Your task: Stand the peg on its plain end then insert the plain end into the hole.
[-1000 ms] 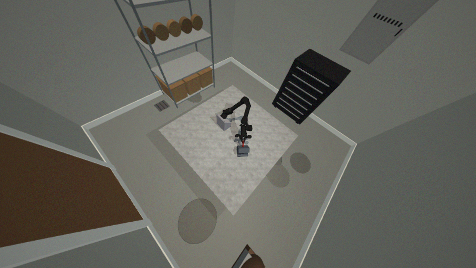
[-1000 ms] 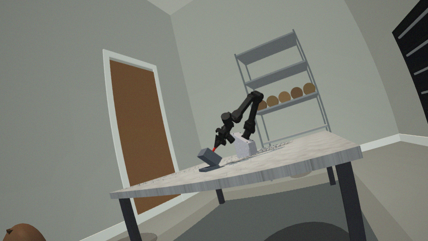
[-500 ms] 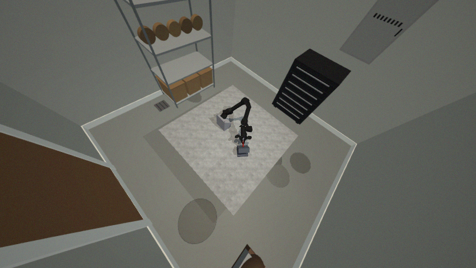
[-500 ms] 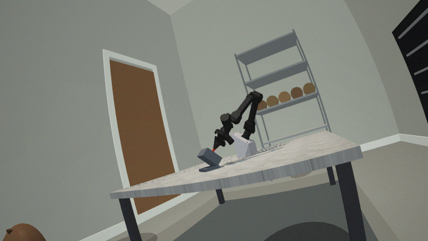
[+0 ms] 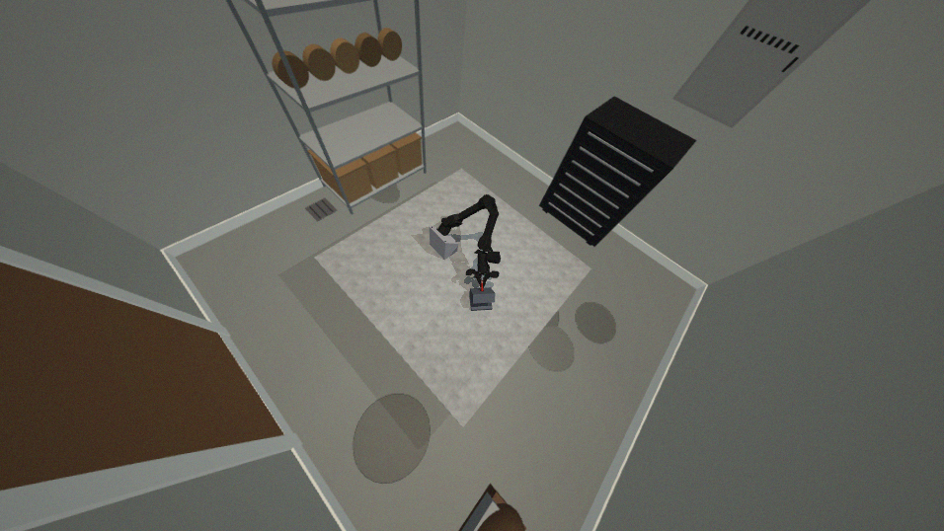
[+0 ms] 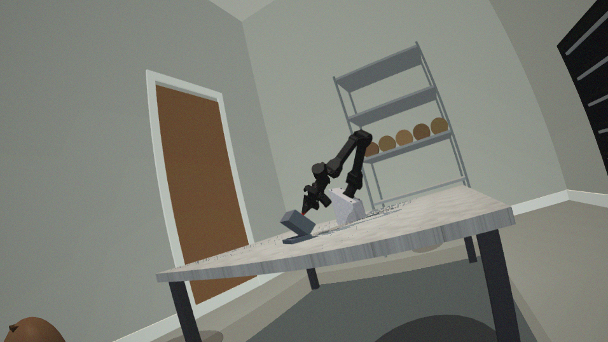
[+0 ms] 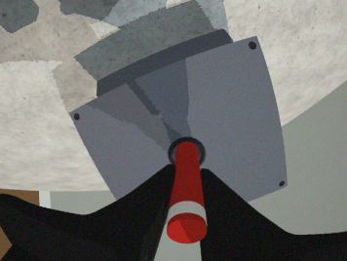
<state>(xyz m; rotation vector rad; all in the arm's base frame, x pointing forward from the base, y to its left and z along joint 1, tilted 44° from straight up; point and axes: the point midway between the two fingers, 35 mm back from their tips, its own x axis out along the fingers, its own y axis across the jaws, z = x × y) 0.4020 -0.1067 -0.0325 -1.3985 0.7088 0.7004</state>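
Now: gripper tip 30 mm to the left of the panel, 30 mm short of it and 30 mm above it. Also, from my gripper tip: red peg (10 mm to the left, 10 mm behind, 10 mm above).
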